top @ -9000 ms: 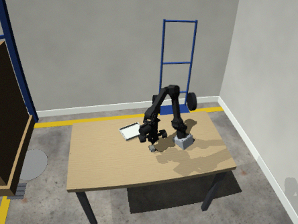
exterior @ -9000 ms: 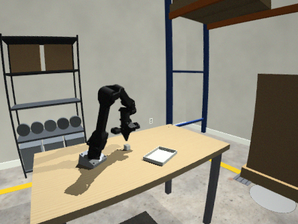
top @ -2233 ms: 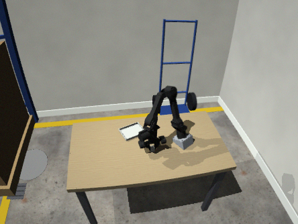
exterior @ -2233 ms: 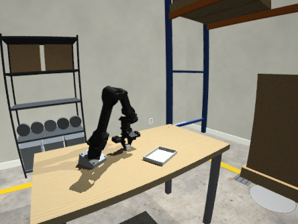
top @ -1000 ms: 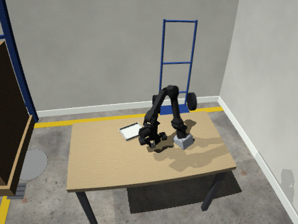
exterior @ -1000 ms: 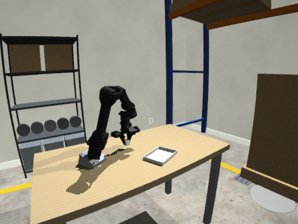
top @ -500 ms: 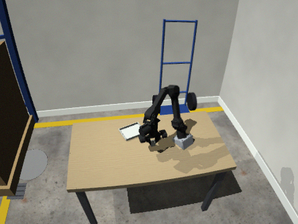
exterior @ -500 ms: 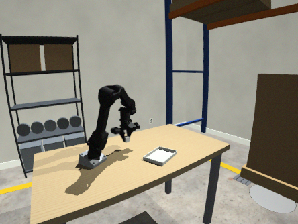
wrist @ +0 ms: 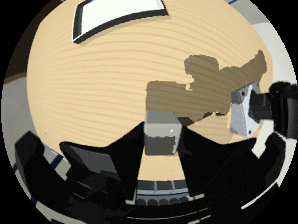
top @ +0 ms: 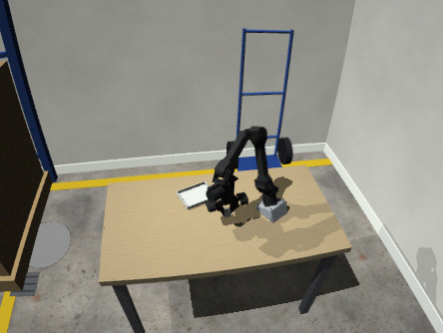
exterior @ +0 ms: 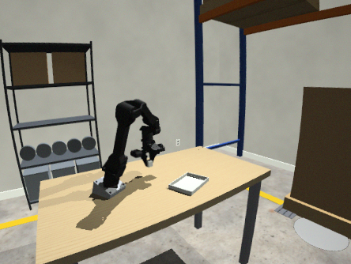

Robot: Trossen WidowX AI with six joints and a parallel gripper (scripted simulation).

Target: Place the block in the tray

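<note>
My gripper is now 18 cm to the left of the white tray, 15 cm short of it and 9 cm above it. The rest, counted from my hand: small grey block 2 cm below.
</note>
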